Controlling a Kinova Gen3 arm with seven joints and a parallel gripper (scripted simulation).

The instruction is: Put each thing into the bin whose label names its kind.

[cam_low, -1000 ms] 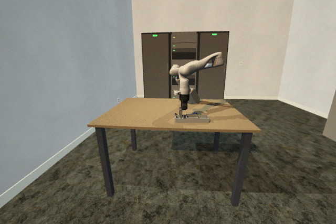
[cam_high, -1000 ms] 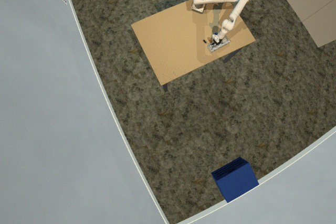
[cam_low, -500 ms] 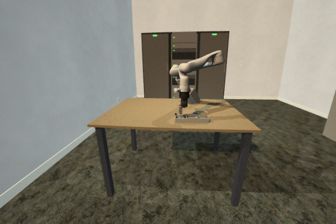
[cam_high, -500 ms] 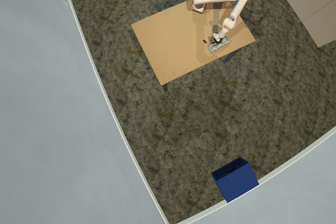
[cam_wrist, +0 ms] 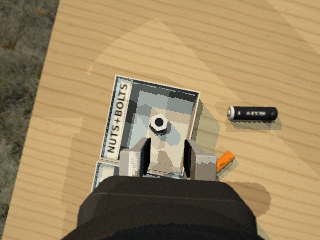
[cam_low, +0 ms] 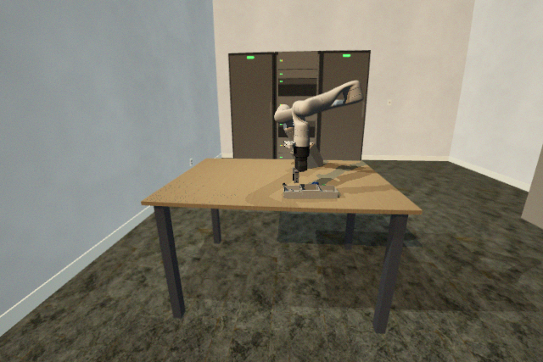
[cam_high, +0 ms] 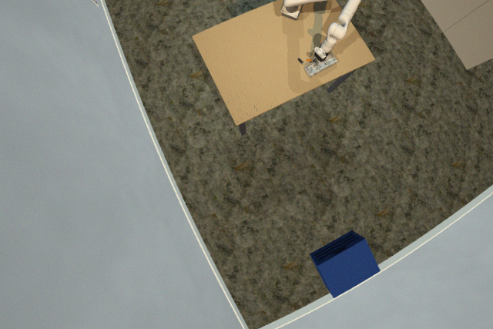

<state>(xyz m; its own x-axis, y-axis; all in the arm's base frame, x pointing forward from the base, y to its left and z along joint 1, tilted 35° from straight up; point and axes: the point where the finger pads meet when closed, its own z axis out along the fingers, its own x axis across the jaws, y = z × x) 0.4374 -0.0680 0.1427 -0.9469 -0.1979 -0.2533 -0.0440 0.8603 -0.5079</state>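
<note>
My gripper is now 6 cm past the green die, 17 cm to the right of it and 7 cm above it. Round my hand: black cylinder 9 cm behind, 4 cm to the right, 7 cm below; then black part 1 cm ahead, 2 cm to the right, 7 cm below; then orange battery 6 cm behind, 2 cm to the left, 7 cm below.
</note>
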